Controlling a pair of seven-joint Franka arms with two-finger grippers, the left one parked.
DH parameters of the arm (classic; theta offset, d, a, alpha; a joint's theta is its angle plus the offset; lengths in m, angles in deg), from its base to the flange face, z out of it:
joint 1: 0 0.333 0 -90
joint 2: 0 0 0 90
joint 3: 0 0.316 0.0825 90
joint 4: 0 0 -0.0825 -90
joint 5: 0 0.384 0 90
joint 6: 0 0 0.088 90
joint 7: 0 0.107 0 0
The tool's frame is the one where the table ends.
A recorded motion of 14 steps. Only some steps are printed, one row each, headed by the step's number.
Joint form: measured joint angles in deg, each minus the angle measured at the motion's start. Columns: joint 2, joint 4, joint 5, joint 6, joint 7, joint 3, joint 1.
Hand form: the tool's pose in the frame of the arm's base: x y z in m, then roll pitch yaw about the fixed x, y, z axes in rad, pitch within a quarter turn. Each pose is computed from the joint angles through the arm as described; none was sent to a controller.
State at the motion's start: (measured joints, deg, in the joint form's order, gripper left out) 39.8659 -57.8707 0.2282 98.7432 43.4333 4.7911 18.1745
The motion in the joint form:
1: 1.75 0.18 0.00 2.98 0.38 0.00 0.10
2: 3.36 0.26 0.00 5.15 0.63 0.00 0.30
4: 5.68 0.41 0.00 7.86 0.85 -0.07 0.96
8: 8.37 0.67 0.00 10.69 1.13 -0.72 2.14
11: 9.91 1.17 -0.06 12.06 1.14 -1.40 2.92
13: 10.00 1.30 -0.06 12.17 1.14 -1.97 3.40
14: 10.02 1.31 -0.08 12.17 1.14 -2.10 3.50
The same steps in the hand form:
1: 0.7036 0.2768 0.4318 -3.0683 0.0095 -0.3847
2: 0.7089 0.2813 0.4146 -3.0594 0.0030 -0.3879
4: 0.7133 0.2914 0.3893 -3.0518 -0.0023 -0.3842
8: 0.7164 0.3033 0.3596 -3.0513 -0.0106 -0.3794
11: 0.7184 0.3088 0.3449 -3.0538 -0.0206 -0.3751
13: 0.7183 0.3105 0.3447 -3.0575 -0.0276 -0.3732
14: 0.7182 0.3107 0.3445 -3.0591 -0.0289 -0.3728

